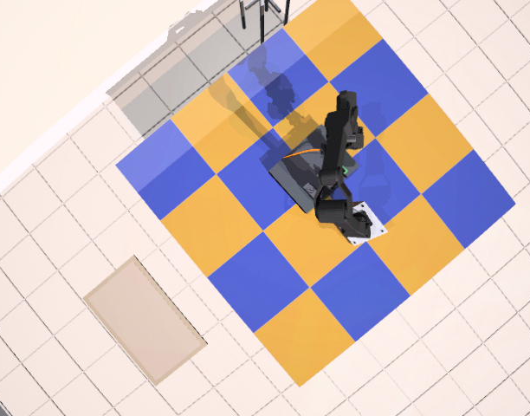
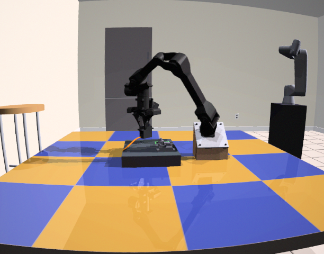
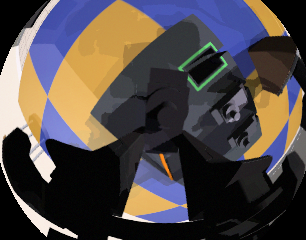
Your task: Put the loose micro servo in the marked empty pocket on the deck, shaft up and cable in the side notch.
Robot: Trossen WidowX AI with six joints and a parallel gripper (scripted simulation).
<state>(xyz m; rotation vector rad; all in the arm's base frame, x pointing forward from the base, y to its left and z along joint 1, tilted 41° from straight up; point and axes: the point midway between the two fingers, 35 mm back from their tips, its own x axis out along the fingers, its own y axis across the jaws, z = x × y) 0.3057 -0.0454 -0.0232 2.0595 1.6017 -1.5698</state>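
The dark robot deck is 1 cm ahead of my gripper tip, 7 cm to the left of it and 10 cm below it.
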